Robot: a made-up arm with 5 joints. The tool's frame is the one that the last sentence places. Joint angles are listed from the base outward.
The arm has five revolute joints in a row. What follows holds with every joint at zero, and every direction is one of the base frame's. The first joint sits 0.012 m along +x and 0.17 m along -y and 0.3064 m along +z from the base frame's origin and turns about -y. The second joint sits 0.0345 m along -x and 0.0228 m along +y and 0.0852 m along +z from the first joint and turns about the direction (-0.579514, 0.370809, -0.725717). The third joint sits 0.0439 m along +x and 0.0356 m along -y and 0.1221 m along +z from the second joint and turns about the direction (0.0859, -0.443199, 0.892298). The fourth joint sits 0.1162 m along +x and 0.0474 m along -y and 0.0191 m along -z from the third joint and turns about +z. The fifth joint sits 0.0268 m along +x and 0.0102 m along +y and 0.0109 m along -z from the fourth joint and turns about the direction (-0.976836, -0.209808, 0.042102). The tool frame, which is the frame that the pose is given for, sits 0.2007 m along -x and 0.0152 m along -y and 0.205 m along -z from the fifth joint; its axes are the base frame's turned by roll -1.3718, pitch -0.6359 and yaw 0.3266 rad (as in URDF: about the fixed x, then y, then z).
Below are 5 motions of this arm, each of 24 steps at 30 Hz.
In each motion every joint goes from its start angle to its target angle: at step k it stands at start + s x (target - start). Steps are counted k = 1, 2, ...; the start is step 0. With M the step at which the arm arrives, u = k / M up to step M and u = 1 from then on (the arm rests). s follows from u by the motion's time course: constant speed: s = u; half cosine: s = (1 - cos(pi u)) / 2; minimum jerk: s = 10 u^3 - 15 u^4 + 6 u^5.
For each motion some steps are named. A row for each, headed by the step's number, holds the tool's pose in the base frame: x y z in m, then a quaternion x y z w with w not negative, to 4 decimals.
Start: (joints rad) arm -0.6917 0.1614 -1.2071 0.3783 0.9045
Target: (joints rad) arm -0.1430 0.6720 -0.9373 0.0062 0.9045
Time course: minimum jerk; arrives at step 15
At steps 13, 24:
13: -0.2144 -0.1767 0.5399 -0.9099 0.3271 0.1121 0.2291
24: -0.2159 -0.1745 0.5377 -0.9104 0.3297 0.1062 0.2262

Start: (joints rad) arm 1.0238 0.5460 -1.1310 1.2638 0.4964
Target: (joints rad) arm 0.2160 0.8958 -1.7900 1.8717 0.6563
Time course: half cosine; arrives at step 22
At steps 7, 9, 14, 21, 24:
7: -0.3117 -0.3014 0.1793 -0.7156 -0.3280 -0.1848 0.5883
9: -0.3393 -0.2803 0.2140 -0.7249 -0.2764 -0.1546 0.6118
14: -0.3801 -0.2160 0.3263 -0.7426 -0.1349 -0.0787 0.6512
21: -0.3721 -0.1582 0.4242 -0.7535 -0.0199 -0.0216 0.6568
24: -0.3716 -0.1571 0.4259 -0.7536 -0.0179 -0.0207 0.6567

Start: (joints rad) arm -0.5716 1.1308 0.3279 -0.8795 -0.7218
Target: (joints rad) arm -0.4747 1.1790 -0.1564 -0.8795 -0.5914
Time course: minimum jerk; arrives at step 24
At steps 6, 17, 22, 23, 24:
6: 0.0641 -0.1511 0.1993 -0.7968 0.1190 -0.3897 0.4462
17: 0.0476 -0.2089 0.2174 -0.8417 0.1567 -0.4514 0.2515
22: 0.0425 -0.2180 0.2227 -0.8449 0.1666 -0.4620 0.2121
23: 0.0423 -0.2183 0.2229 -0.8449 0.1669 -0.4623 0.2109
24: 0.0423 -0.2183 0.2229 -0.8449 0.1669 -0.4624 0.2108

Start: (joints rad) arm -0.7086 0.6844 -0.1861 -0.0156 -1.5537
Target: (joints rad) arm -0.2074 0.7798 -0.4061 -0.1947 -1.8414
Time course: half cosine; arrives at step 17
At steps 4, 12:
4: 0.1485 -0.0095 0.3992 -0.3172 0.2643 -0.4848 0.7710
12: 0.1812 -0.0241 0.4288 -0.2096 0.0931 -0.6716 0.7045

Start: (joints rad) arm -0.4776 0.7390 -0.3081 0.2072 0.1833
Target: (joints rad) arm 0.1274 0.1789 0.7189 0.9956 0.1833
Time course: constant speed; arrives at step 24
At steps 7, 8, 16, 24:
7: -0.0807 -0.3553 0.3827 -0.6868 -0.1625 0.1906 0.6823
8: -0.0693 -0.3654 0.3716 -0.6649 -0.2050 0.2011 0.6896
16: 0.0704 -0.3959 0.3091 -0.4699 -0.5311 0.2943 0.6407
24: 0.2307 -0.3212 0.3434 -0.2667 -0.7742 0.3948 0.4168

